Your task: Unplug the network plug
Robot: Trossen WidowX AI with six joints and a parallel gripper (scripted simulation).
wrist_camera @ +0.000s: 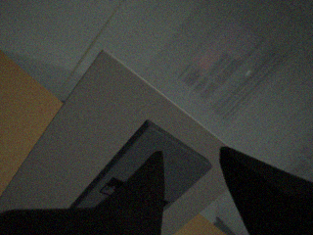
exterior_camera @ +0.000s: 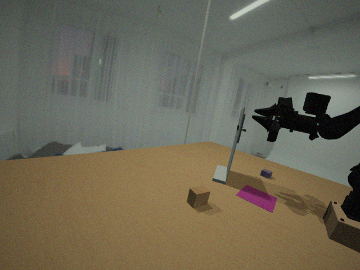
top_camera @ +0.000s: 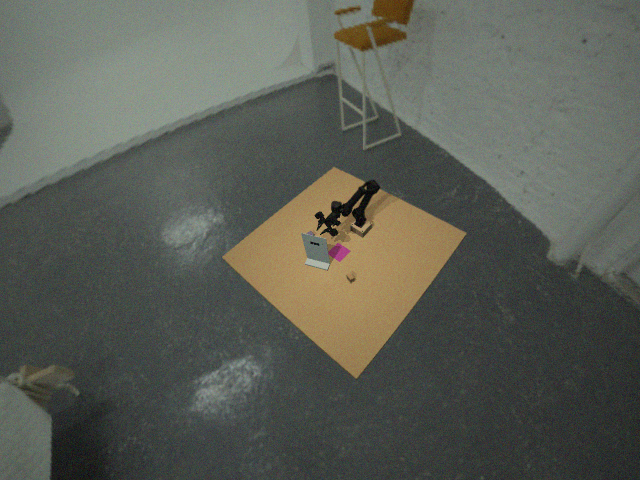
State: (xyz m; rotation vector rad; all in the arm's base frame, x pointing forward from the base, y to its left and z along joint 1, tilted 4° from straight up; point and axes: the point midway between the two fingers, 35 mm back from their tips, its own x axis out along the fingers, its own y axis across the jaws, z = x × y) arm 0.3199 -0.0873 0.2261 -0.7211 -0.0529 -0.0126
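The grey network plug lies 30 mm ahead of my gripper tip, 10 mm to the right of it and 70 mm below it. The rest, counted from my gripper tip: purple block: 110 mm behind, 200 mm to the right, 270 mm below; grey upright panel: 50 mm ahead, 150 mm below; magenta marked square: 100 mm behind, 60 mm to the left, 280 mm below.
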